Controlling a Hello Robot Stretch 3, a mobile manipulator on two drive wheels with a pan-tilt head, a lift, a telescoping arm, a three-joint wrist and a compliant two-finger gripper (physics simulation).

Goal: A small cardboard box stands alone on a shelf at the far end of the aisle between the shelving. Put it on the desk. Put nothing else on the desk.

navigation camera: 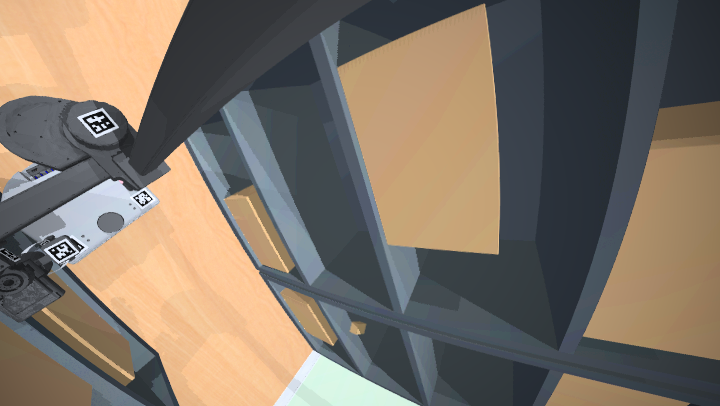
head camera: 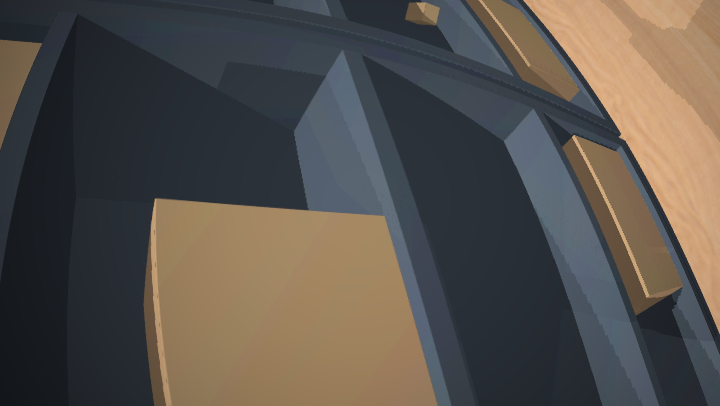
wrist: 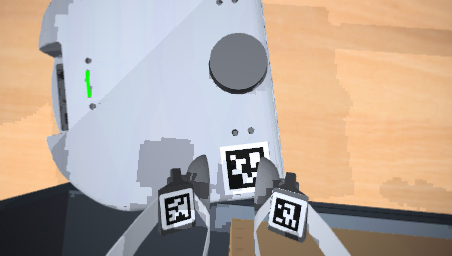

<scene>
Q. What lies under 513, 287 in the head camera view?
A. A shelving unit.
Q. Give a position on a shelving unit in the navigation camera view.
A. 577, 96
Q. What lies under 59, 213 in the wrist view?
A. A shelving unit.
</scene>
